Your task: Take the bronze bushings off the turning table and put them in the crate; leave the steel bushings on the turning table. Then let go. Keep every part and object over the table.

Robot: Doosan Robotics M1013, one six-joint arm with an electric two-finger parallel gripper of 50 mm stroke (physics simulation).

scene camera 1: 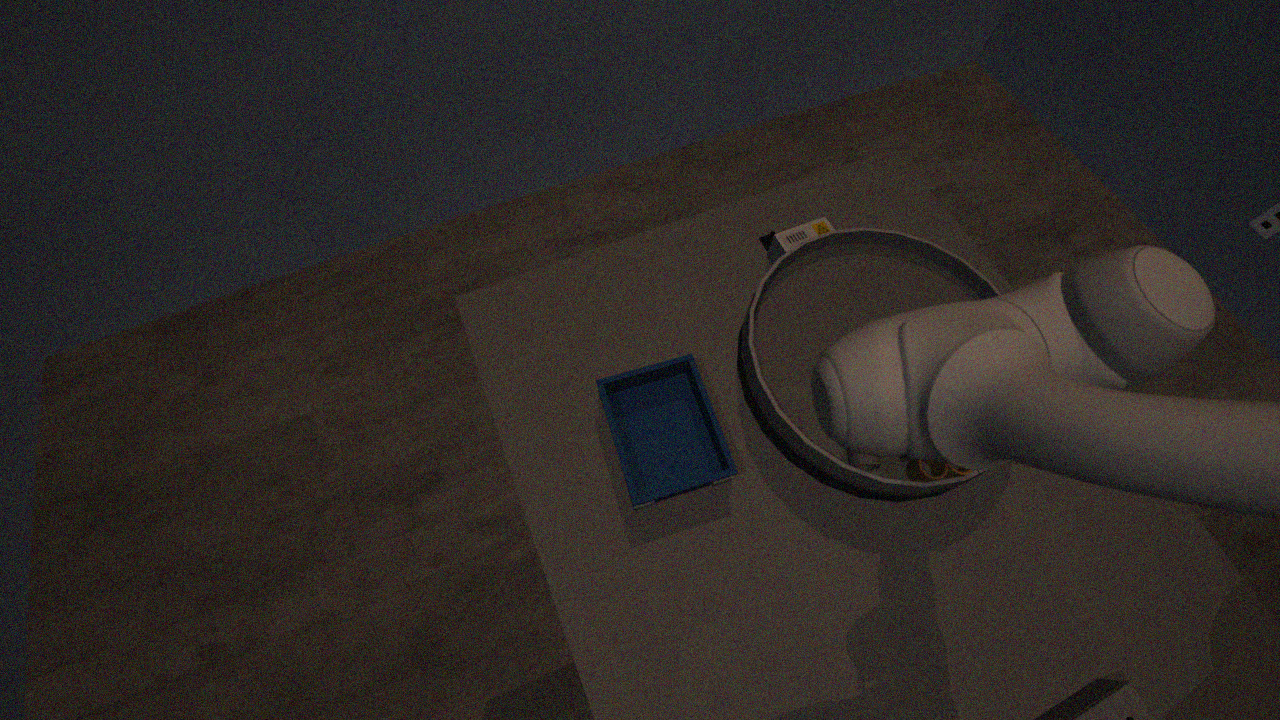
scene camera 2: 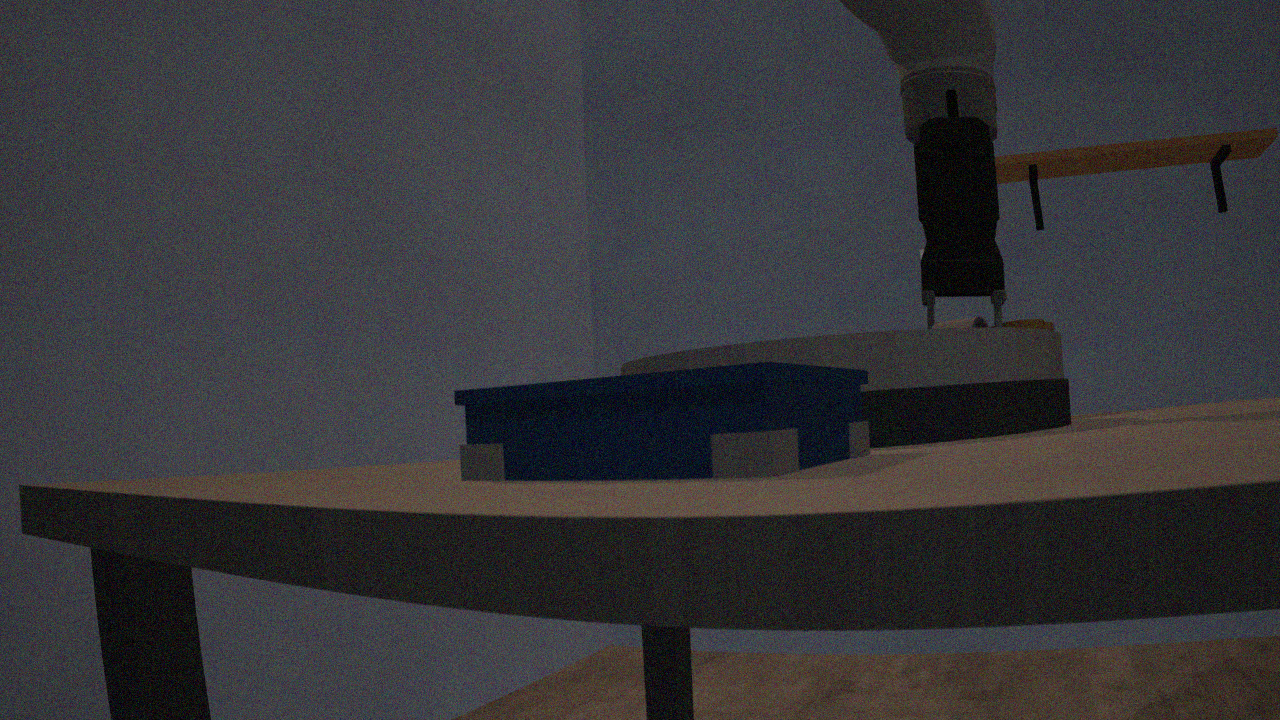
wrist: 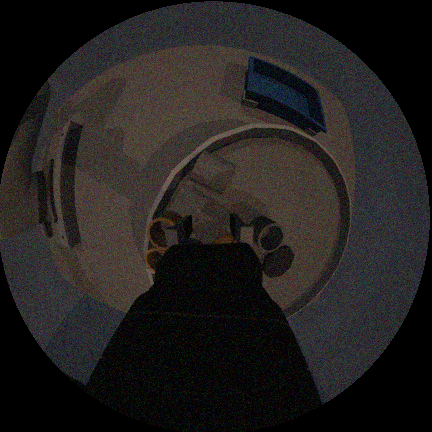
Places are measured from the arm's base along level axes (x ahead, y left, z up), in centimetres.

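Where they show: gripper, between the fingertips: (wrist: 210, 221); arm's base, origin of its link: (wrist: 46, 195).
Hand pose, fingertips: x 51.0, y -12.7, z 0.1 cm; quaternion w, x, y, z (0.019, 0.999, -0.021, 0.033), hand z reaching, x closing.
Observation:
Each offset is from my fingertips to the top centre of the thing. "spot": to the spot under its first point.
My gripper (scene camera 2: 964, 315) (wrist: 210, 221) is open and empty, its fingertips down at the turning table's rim level; the arm hides it in scene camera 1. The round turning table (scene camera 1: 859, 300) (scene camera 2: 966, 360) (wrist: 300, 190) has a raised rim. In the wrist view two bronze bushings, one @(spot: dz -0.2, dx -6.7, dy +0.7 cm) (wrist: 161, 220) behind the other @(dz +3.6, dx -7.0, dy -3.5 cm) (wrist: 148, 257), stand left of the fingers by the rim. Some bronze @(dz +3.6, dx +1.9, dy -4.0 cm) (wrist: 225, 240) shows between the fingers, mostly hidden. A steel bushing @(dz +3.6, dx +7.0, dy -1.8 cm) (wrist: 271, 237) stands right of the right finger. Two dim grey shapes ahead look like steel bushings lying down. The blue crate @(dz -0.5, dx +18.5, dy +26.1 cm) (scene camera 1: 671, 429) (scene camera 2: 662, 438) (wrist: 282, 92) is empty inside.
The arm (scene camera 1: 1074, 394) covers much of the turning table in scene camera 1. A dark hub disc @(dz +0.6, dx +11.0, dy -8.4 cm) (wrist: 278, 261) sits right of the gripper. A labelled box @(spot: dz +0.4, dx +34.1, dy -11.6 cm) (scene camera 1: 805, 234) adjoins the rim. A long bar-like block (wrist: 70, 185) stands at the left. A wall shelf (scene camera 2: 1127, 158) is behind.

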